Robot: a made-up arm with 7 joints. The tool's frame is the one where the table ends. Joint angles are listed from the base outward.
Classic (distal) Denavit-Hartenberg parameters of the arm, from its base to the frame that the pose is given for. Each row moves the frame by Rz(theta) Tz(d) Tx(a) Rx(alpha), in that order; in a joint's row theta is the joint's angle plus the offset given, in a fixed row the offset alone. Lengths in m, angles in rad.
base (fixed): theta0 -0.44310  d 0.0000  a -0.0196  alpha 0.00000
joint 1: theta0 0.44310  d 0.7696  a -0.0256  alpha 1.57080
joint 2: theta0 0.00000  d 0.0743  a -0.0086  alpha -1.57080
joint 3: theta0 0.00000  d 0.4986  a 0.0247  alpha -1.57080
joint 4: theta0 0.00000  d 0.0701  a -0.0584  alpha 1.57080
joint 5: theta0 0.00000  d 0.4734  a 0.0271  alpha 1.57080
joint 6: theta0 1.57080  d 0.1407  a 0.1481  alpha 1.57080
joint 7: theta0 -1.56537  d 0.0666  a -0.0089  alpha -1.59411
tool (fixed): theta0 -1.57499  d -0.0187  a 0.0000  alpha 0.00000
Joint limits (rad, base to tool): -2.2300..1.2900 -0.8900..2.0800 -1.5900..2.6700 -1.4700..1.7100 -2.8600..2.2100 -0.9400..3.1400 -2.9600..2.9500
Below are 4 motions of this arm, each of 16 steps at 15 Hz.
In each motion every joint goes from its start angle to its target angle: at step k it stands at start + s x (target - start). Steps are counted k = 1, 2, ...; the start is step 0. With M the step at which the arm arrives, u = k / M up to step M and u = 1 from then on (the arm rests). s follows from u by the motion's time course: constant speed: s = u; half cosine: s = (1 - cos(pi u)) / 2; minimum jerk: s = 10 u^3 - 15 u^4 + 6 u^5.
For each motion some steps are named. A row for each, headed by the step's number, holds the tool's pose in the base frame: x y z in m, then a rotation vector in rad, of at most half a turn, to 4 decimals.
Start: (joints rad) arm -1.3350 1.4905 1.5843 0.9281 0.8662 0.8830 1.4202
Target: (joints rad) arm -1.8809 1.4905 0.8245 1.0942 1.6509 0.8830 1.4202
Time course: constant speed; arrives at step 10
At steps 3, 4, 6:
3: 0.3831 0.8634 0.9605 0.7984 0.4610 0.1144
4: 0.4282 0.8231 0.9946 0.8757 0.4078 0.0895
6: 0.5005 0.7376 1.0626 1.0193 0.2912 0.0595

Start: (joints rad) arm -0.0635 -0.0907 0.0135 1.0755 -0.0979 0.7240 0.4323
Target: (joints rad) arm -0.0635 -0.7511 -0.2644 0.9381 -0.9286 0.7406 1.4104
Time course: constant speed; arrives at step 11
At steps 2, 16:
2: 0.6170 -0.1863 1.5361 0.3994 0.4256 -0.4000
16: 0.9210 -0.2290 1.2240 0.2888 0.2952 -1.0888

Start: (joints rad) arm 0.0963 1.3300 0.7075 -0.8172 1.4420 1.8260 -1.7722
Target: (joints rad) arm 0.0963 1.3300 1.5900 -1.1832 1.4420 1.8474 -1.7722
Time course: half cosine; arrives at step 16
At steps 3, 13, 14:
3: -0.9030 -0.4284 0.8330 -1.0985 2.4165 -0.5555
13: -0.7283 -0.5363 1.0157 -1.7011 1.7698 -1.2376
14: -0.7174 -0.5364 1.0297 -1.7355 1.7271 -1.2680

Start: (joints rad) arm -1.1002 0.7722 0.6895 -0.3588 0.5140 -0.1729 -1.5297
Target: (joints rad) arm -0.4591 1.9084 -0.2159 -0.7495 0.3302 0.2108 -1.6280
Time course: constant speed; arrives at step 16
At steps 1, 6, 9, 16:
1: -0.5860 0.7338 1.4552 -2.4060 -0.6223 -0.3931
6: -0.8719 0.7400 1.0022 -2.4256 -1.1737 -1.0456
9: -0.9576 0.6499 0.6961 -2.2429 -1.5205 -1.4899
16: -0.7963 0.3340 0.0703 0.9444 1.6919 2.0707

